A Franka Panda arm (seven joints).
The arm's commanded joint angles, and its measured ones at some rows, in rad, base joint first. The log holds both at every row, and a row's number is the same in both.
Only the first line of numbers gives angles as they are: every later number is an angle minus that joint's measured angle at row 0.
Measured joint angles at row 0:
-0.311 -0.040 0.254 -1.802 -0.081 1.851 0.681
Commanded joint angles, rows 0 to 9:
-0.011 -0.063 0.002 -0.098 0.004 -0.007 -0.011
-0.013 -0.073 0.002 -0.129 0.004 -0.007 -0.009
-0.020 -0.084 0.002 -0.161 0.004 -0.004 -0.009
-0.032 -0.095 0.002 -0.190 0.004 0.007 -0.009
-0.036 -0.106 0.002 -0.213 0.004 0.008 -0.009
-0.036 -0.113 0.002 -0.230 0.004 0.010 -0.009
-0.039 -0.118 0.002 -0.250 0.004 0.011 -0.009
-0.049 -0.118 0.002 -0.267 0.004 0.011 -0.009
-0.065 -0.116 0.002 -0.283 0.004 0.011 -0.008
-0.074 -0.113 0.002 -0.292 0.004 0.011 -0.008
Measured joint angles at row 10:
-0.036 -0.084 -0.003 -0.229 0.000 -0.005 0.000
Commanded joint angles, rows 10 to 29:
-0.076 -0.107 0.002 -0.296 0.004 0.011 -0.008
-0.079 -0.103 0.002 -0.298 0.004 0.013 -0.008
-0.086 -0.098 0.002 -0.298 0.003 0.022 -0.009
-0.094 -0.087 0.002 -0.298 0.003 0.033 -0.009
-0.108 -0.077 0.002 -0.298 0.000 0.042 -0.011
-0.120 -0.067 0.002 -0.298 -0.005 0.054 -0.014
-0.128 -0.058 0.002 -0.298 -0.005 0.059 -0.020
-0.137 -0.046 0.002 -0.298 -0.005 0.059 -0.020
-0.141 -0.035 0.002 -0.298 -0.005 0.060 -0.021
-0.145 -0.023 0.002 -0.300 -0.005 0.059 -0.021
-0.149 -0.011 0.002 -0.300 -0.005 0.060 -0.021
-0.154 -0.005 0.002 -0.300 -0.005 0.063 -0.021
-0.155 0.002 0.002 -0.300 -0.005 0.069 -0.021
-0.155 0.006 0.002 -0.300 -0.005 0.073 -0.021
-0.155 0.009 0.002 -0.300 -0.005 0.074 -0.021
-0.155 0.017 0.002 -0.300 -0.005 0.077 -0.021
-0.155 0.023 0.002 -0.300 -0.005 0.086 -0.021
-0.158 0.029 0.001 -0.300 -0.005 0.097 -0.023
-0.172 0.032 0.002 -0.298 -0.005 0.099 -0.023
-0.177 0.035 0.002 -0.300 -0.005 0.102 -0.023
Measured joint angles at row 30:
-0.147 0.024 -0.006 -0.295 0.000 0.073 0.000
